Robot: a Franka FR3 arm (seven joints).
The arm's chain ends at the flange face. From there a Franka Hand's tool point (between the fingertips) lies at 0.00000 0.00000 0.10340 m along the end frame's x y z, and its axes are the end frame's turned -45 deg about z.
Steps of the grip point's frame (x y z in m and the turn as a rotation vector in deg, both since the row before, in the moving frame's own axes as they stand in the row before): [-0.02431 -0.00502 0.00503 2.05 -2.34 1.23]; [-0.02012 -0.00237 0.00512 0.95 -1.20 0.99]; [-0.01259 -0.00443 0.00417 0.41 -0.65 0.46]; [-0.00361 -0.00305 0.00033 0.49 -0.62 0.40]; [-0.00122 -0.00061 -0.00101 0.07 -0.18 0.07]
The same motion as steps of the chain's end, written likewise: [-0.01514 0.01333 0.00518 -0.21 -3.10 1.23]; [-0.01316 0.01226 0.00516 -0.18 -1.52 0.99]; [-0.01068 0.00547 0.00418 -0.17 -0.75 0.46]; [-0.00329 0.00024 0.00034 -0.09 -0.78 0.40]; [-0.00097 0.00029 -0.00101 -0.08 -0.18 0.07]
